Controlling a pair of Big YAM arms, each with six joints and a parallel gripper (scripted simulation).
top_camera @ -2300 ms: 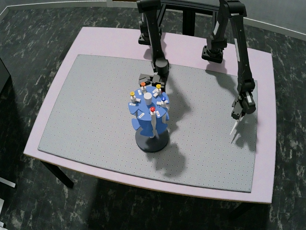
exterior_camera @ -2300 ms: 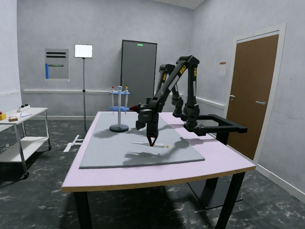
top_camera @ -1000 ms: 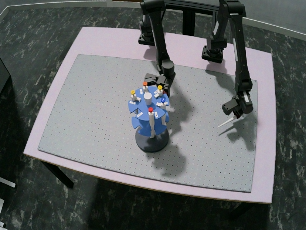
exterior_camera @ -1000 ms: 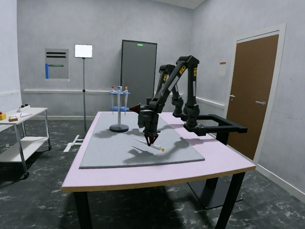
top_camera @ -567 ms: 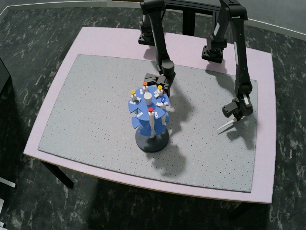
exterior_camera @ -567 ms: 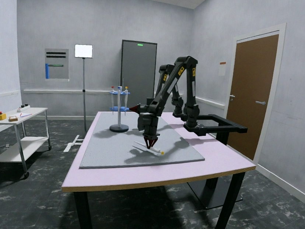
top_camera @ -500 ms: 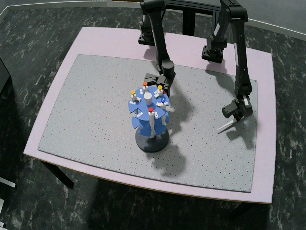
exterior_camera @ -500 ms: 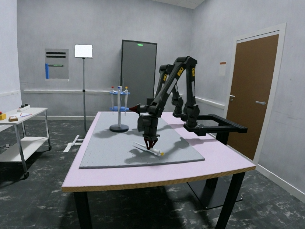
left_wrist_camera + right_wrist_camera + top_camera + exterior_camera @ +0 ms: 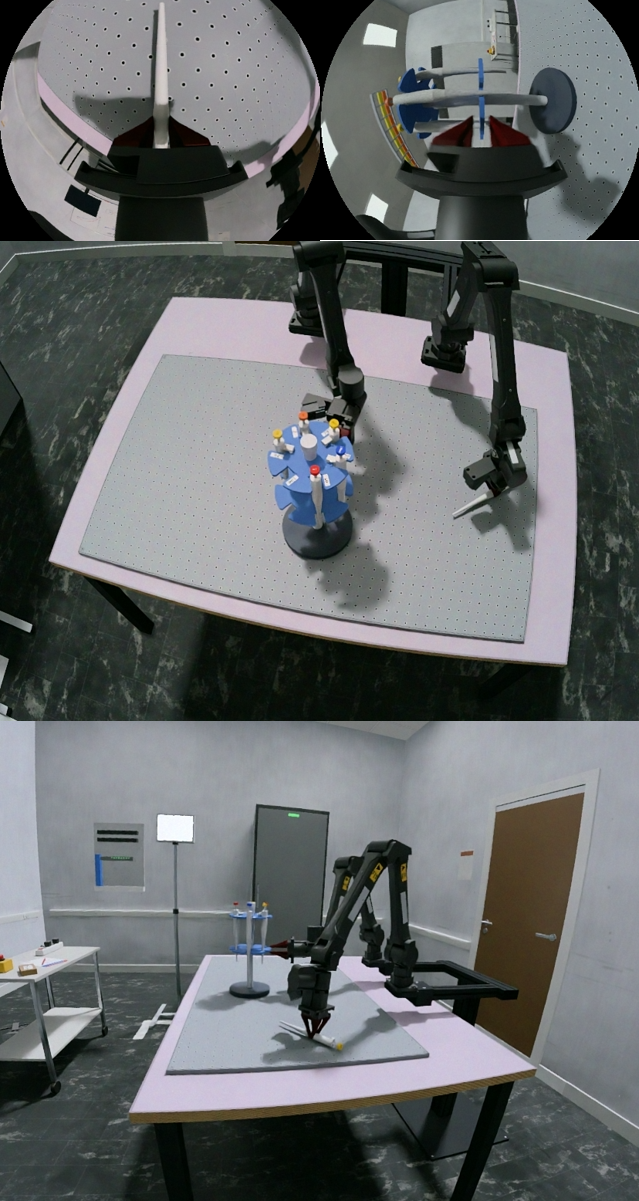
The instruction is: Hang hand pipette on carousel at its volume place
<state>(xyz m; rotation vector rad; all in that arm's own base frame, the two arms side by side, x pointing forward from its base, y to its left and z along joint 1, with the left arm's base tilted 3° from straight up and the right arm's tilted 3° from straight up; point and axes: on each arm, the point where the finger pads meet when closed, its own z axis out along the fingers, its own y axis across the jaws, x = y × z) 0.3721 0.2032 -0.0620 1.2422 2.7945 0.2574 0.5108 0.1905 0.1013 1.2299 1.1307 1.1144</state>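
Right now the orange-button pipette is 8 cm above my right hand, 5 cm ahead of it and 2 cm to the right of it. The rest, counted from my right hand: red-button pipette: 13 cm ahead, 8 cm above, 3 cm to the left.
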